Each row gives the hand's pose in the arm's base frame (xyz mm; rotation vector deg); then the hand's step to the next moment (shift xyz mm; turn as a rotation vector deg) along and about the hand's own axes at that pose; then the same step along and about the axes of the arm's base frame.
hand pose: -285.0 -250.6 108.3 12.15 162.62 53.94
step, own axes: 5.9 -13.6 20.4 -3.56 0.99 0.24
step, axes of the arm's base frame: -3.3 2.1 -24.9 3.62 0.29 0.73
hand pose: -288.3 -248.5 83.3 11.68 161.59 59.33
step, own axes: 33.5 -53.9 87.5 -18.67 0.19 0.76
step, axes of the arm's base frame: -22.6 20.4 -103.7 18.48 -2.57 0.96
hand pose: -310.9 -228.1 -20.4 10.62 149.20 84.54
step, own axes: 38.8 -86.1 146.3 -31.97 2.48 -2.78
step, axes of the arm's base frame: -14.3 86.0 -150.7 30.98 -6.73 5.56
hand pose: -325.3 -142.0 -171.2 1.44 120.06 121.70
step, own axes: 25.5 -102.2 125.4 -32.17 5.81 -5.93
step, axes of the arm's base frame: 0.4 128.3 -101.7 30.46 -9.90 8.83
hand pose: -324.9 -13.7 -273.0 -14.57 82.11 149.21
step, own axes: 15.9 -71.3 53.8 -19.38 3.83 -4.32
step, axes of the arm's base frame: -3.7 84.2 -33.7 18.33 -6.77 5.20
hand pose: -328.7 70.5 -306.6 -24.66 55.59 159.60
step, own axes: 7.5 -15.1 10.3 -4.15 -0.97 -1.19
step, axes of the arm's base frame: -5.7 18.6 -3.5 4.42 -0.23 -0.13
